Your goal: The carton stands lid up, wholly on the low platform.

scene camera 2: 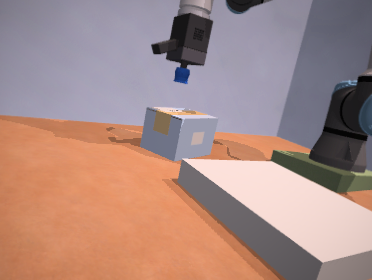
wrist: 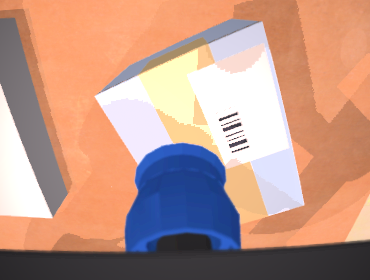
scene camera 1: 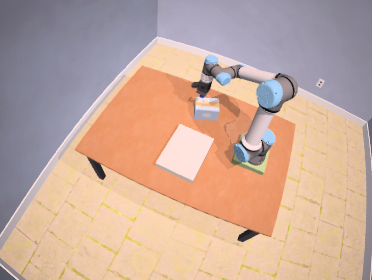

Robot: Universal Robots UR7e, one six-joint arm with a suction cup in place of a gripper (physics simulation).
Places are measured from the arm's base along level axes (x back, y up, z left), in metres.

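Pixels of known places: hand, tool point: [scene camera 2: 180, 82] [wrist: 180, 181] [scene camera 1: 201, 96]; arm's base, link origin: [scene camera 2: 335, 164].
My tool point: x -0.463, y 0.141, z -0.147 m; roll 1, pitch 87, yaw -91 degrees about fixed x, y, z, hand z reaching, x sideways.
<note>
For each thing: its top centre in the pictures, then the offset to it from my tool point. Level surfaces: height alone.
- pale blue carton, top centre: [wrist: 215, 159] [scene camera 2: 184, 112] [scene camera 1: 207, 103] dy -0.075, dx +0.040, dz -0.026 m
- low white platform, top centre: [scene camera 2: 287, 193] [scene camera 1: 186, 150] dy -0.132, dx +0.068, dz +0.335 m
- wooden table, surface height: dy -0.180 m
A pale blue carton [scene camera 1: 206, 112] [scene camera 2: 196, 127] [wrist: 250, 95] stands on the table with its lid up, showing tan tape and a white barcode label on top. It is beside the low platform, not on it. The low white platform [scene camera 1: 185, 152] [scene camera 2: 280, 192] [wrist: 15, 190] lies flat, its top bare. My gripper [scene camera 1: 202, 96] [scene camera 2: 181, 82] [wrist: 181, 150], a blue suction cup, is open. It hangs above the carton, with a gap between cup and lid in the scene camera 2 view. In the wrist view the cup hides part of the lid's edge.
The arm's base stands on a green block [scene camera 1: 263, 169] [scene camera 2: 310, 170] to the right of the platform. The wooden table [scene camera 1: 120, 120] [scene camera 2: 90, 200] has its far edge behind the carton. The walls stand beyond it.
</note>
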